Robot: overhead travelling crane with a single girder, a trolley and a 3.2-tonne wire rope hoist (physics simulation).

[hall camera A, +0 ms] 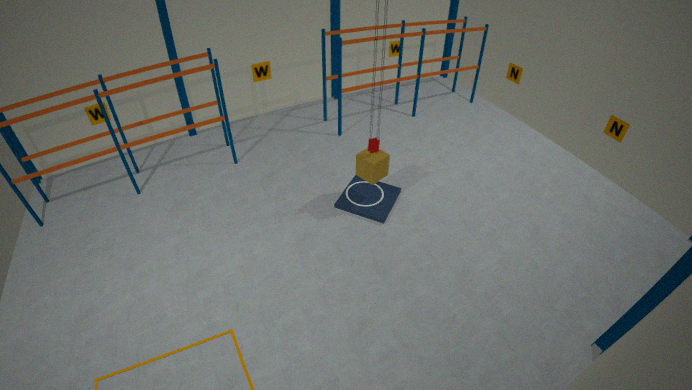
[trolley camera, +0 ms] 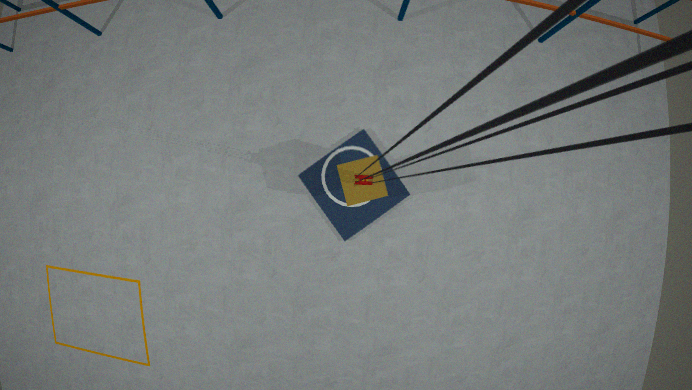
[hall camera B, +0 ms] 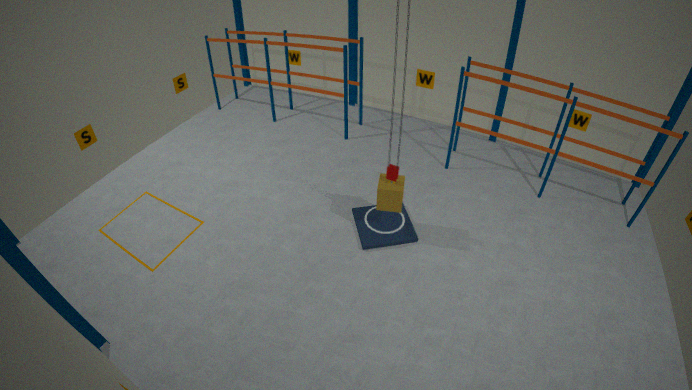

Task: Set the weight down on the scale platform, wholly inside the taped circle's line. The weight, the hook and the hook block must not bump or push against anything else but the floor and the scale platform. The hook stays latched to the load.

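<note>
The yellow weight [hall camera A: 372, 167] [hall camera B: 390, 194] [trolley camera: 355, 194] hangs upright over the dark blue scale platform [hall camera A: 377, 213] [hall camera B: 370, 241] [trolley camera: 345, 226], with its shadows lying apart from it; the exact gap below is hard to tell. The white taped circle [hall camera A: 346, 193] [hall camera B: 384, 233] [trolley camera: 322, 176] is partly covered by the weight in the trolley view, where the weight reaches past the line on the right. The red hook block [hall camera A: 373, 145] [hall camera B: 392, 172] is directly above the weight. My hook [hall camera A: 373, 152] [hall camera B: 392, 180] is latched to the weight; its details are too small to see.
Blue and orange racks stand along the W wall: one rack [hall camera A: 117, 142] [hall camera B: 450, 142] and another rack [hall camera A: 324, 60] [hall camera B: 345, 115], both well away from the weight. A yellow floor outline [hall camera A: 165, 355] [hall camera B: 175, 207] [trolley camera: 93, 274] lies apart from the platform.
</note>
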